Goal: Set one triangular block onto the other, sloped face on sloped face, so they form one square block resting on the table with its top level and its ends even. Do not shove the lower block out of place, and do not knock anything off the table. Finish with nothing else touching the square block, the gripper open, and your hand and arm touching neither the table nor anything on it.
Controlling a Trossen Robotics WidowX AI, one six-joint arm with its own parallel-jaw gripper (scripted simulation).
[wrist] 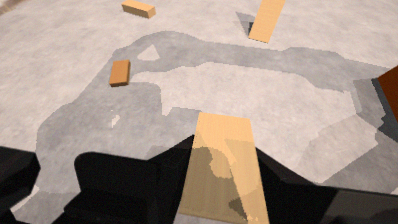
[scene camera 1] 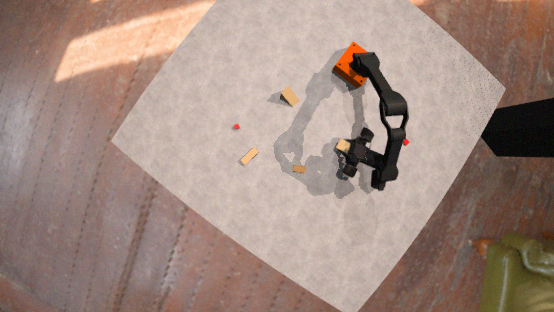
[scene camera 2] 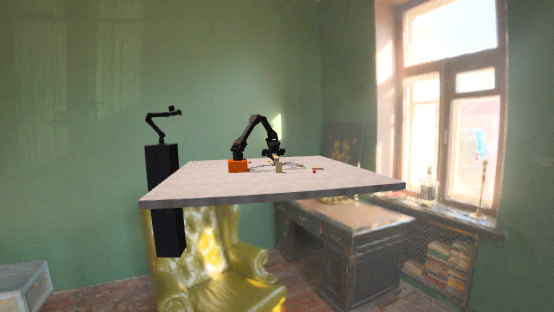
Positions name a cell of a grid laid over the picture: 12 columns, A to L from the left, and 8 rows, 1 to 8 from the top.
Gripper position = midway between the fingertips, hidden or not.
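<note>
Scene camera 1 shows the gripper (scene camera 1: H4), and the wrist view has a sight of the gripper (wrist: G6) as well.
</note>
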